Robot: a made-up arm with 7 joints.
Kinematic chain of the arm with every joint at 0, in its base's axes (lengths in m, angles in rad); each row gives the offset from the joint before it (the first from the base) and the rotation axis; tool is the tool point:
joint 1: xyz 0 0 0 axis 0 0.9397 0.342
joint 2: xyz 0 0 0 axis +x
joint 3: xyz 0 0 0 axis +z
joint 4: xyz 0.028 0 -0.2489 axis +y
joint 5: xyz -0.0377 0 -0.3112 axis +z
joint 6: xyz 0 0 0 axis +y
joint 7: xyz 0 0 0 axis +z
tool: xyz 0 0 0
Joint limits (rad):
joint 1: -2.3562..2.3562
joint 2: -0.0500..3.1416
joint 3: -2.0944..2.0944
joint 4: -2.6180..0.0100
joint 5: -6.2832..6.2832
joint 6: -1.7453..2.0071
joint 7: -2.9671..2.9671
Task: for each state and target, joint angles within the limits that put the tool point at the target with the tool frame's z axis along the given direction. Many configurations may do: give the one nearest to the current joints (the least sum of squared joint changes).
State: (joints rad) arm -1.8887 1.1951 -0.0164 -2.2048 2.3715 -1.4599 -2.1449
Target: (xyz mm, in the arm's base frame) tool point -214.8 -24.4 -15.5 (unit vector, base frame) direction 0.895 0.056 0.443
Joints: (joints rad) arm -2.3562 2.0898 0.8223 -2.6161 2.6882 -1.0424 -2.1449
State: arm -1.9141 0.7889 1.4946 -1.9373 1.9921 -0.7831 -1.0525
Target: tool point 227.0 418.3 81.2 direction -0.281 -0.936 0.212
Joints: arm -1.6099 0.7176 1.8086 -1.3264 2.3171 -0.5121 -1.0525
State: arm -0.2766 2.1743 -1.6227 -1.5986 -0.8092 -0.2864 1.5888
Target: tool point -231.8 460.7 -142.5 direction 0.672 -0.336 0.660
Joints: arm 0.6308 1.6227 -1.6335 -0.8797 -0.1690 -0.3093 1.5888
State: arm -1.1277 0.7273 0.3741 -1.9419 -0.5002 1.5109 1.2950
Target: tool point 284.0 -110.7 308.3 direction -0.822 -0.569 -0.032
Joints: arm -1.5226 0.3730 -0.0147 -1.6309 -0.5617 1.7545 1.2950
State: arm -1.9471 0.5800 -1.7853 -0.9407 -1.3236 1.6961 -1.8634
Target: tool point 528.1 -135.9 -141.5 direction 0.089 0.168 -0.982
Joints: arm -1.4457 0.1898 -1.7910 -0.3238 -1.2961 1.9122 -1.8634
